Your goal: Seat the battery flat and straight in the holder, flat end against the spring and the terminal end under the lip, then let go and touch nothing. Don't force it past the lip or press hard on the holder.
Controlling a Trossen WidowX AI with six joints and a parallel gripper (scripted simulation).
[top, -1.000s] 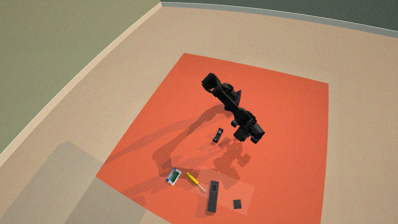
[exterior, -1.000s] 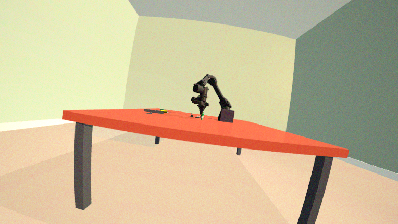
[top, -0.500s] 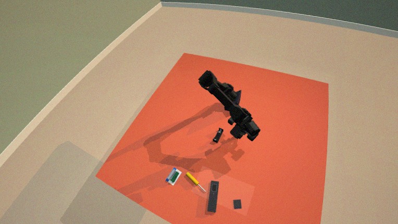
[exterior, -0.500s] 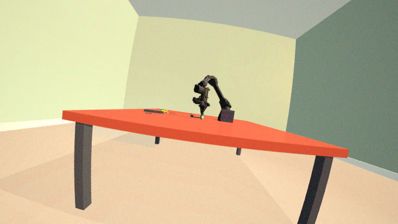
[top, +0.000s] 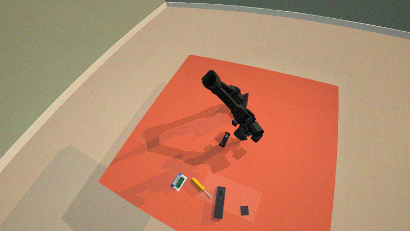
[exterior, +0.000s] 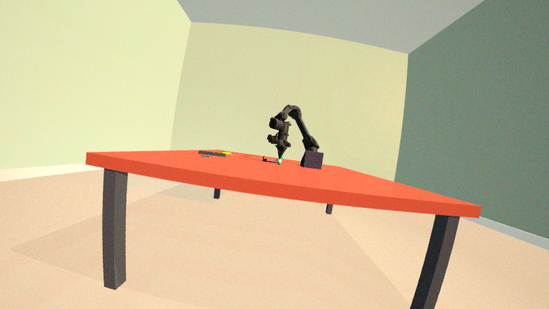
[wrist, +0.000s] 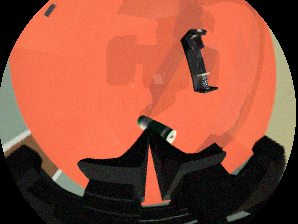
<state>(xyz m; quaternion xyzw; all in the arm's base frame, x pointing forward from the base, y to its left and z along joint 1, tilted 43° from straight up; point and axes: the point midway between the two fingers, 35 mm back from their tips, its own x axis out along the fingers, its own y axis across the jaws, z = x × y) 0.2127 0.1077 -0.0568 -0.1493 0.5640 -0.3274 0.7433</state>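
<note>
My gripper tip is now 1 cm to the left of the battery, 1 cm past it and 1 cm above it. The rest, counted from my gripper tip: black square: 39 cm ahead, 15 cm to the left, 4 cm below; then yellow-handled screwdriver: 39 cm ahead, 9 cm to the right, 3 cm below; then long black bar: 41 cm ahead, 3 cm below, 2 cm to the left.
</note>
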